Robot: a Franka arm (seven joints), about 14 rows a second.
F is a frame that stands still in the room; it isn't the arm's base.
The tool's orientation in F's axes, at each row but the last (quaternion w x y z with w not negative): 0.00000, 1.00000, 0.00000, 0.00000; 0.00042, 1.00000, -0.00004, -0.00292; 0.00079, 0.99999, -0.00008, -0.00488; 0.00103, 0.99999, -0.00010, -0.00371; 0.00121, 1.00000, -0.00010, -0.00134
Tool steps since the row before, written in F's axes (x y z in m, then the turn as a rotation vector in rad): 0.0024, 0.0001, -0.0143, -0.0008, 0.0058, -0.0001; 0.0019, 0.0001, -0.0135, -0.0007, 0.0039, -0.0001; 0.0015, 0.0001, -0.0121, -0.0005, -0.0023, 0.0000; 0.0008, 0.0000, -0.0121, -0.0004, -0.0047, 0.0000; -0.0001, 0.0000, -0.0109, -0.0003, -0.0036, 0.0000
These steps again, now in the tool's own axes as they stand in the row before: 0.0024, -0.0001, 0.0143, -0.0008, -0.0058, 0.0001; 0.0020, -0.0001, 0.0135, -0.0007, -0.0039, 0.0001; 0.0016, -0.0001, 0.0121, -0.0005, 0.0023, 0.0000; 0.0009, 0.0000, 0.0121, -0.0004, 0.0047, 0.0000; -0.0001, 0.0000, 0.0109, -0.0003, 0.0036, 0.0000
